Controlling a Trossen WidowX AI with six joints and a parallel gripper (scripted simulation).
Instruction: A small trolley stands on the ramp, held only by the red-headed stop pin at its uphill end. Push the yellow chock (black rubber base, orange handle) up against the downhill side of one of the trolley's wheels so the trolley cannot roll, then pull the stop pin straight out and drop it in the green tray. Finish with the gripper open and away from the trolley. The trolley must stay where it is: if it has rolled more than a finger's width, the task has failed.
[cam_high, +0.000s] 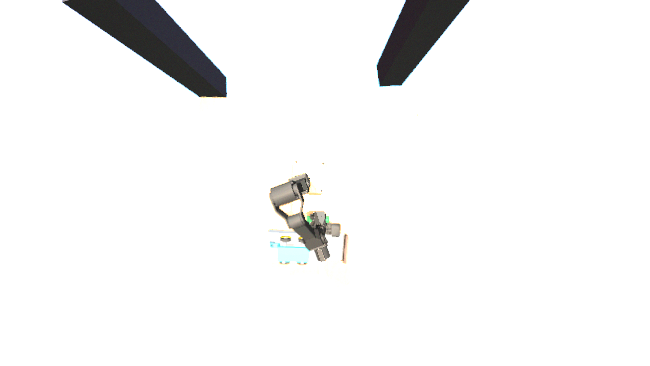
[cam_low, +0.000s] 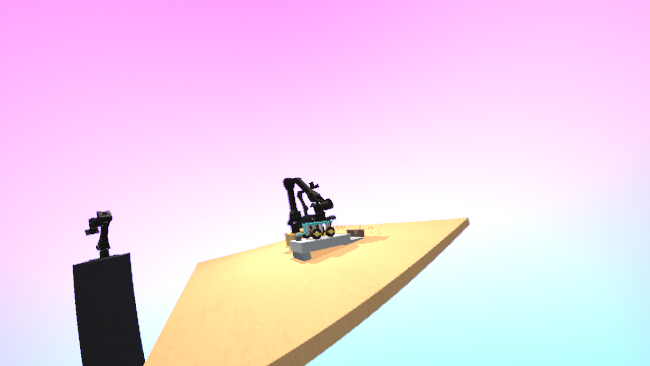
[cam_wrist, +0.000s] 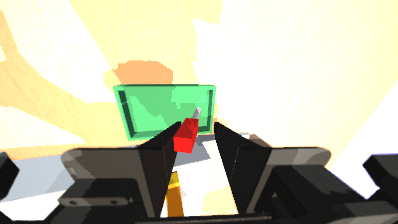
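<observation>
The red-headed stop pin is right at my gripper tip. From my gripper tip the other things lie so: green tray: 6 cm below, 3 cm to the right; yellow chock: 6 cm to the right, 6 cm ahead, 3 cm above; brown bar: 14 cm ahead, 10 cm to the left, 2 cm below.
</observation>
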